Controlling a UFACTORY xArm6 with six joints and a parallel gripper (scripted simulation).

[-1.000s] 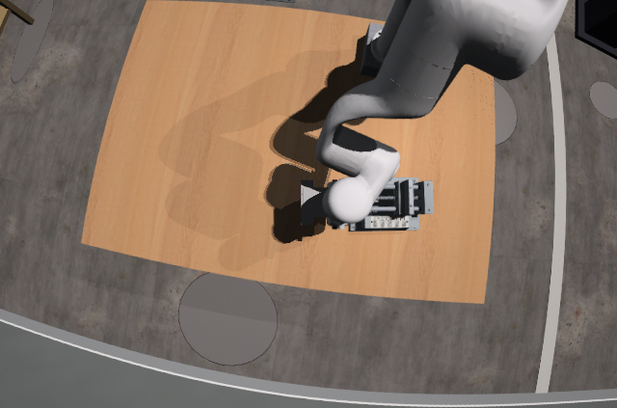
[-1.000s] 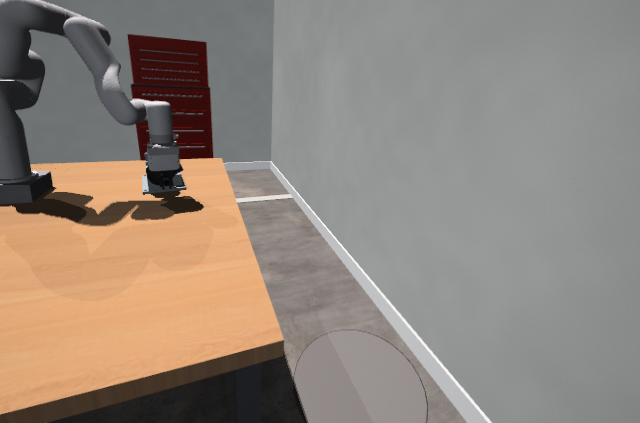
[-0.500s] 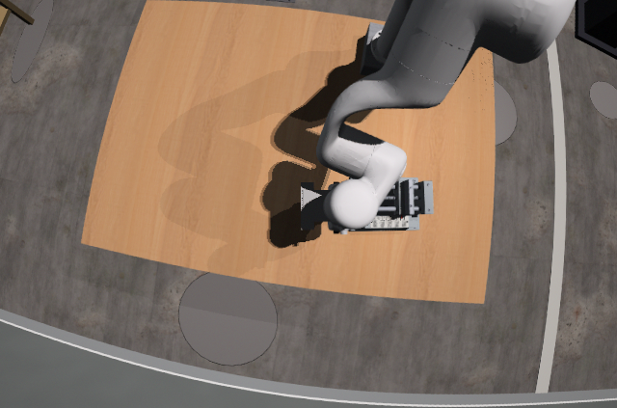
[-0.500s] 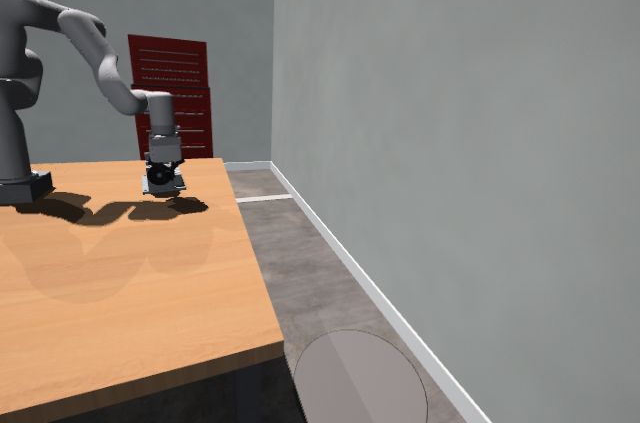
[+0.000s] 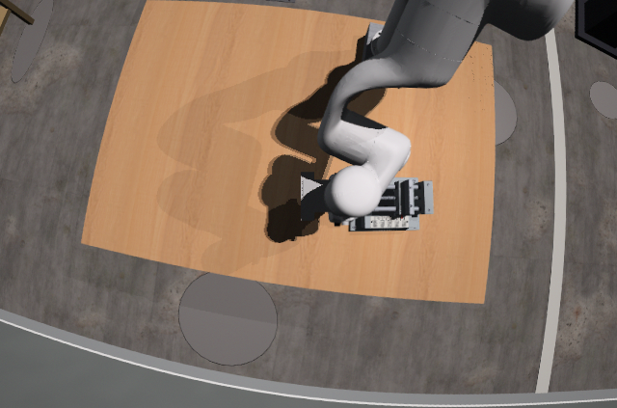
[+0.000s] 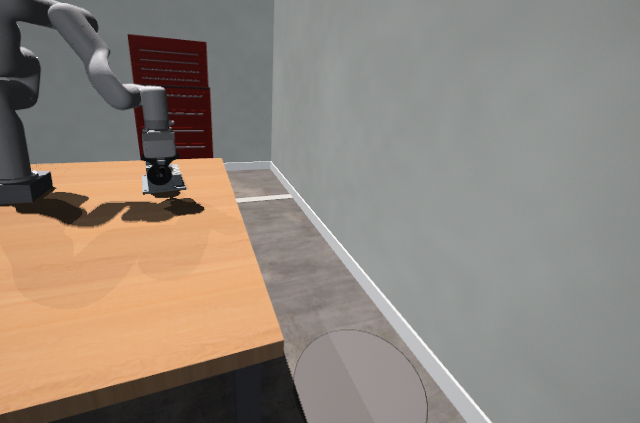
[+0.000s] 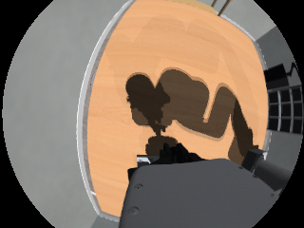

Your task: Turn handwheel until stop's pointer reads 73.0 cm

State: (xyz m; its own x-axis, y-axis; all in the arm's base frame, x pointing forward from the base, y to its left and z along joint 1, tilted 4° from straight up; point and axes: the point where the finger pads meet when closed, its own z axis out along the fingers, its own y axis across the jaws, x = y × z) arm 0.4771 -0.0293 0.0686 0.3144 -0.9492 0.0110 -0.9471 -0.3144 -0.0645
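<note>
My gripper is now 10 mm past the black handwheel, 20 mm to the right of it and 10 mm above it. The rest, counted from my hand: stop 50 mm behind, 180 mm to the left, 10 mm below.
</note>
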